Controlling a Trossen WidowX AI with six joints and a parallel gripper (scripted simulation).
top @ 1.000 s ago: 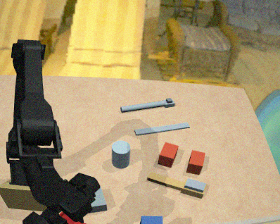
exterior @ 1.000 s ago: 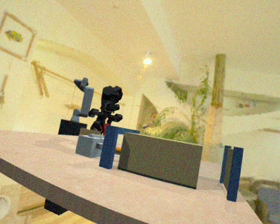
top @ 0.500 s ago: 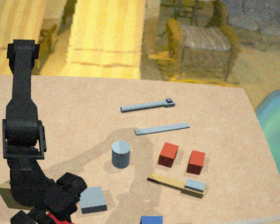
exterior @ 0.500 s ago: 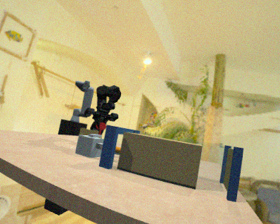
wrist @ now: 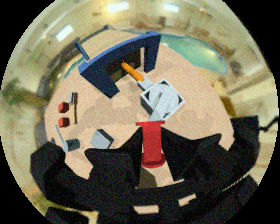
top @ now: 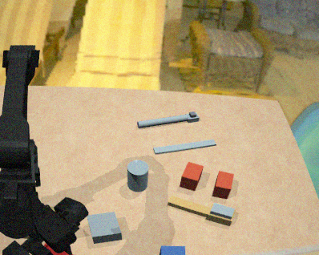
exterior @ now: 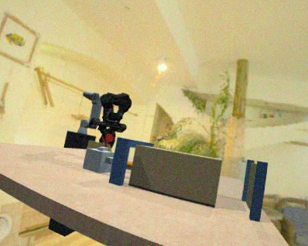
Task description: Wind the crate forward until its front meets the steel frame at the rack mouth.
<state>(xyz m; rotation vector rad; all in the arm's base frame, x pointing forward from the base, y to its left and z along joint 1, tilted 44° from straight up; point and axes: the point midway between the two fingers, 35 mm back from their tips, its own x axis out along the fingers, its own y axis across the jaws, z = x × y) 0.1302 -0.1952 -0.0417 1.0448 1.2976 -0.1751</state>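
The winch handle is 3 cm below my gripper tip and 2 cm to the right of it. The rest, counted from my gripper tip: grey winch (10 cm below, 9 cm to the right); then blue frame (18 cm ahead, 10 cm to the right, 3 cm below); then red spool-shaped piece (1 cm to the left, 1 cm behind).
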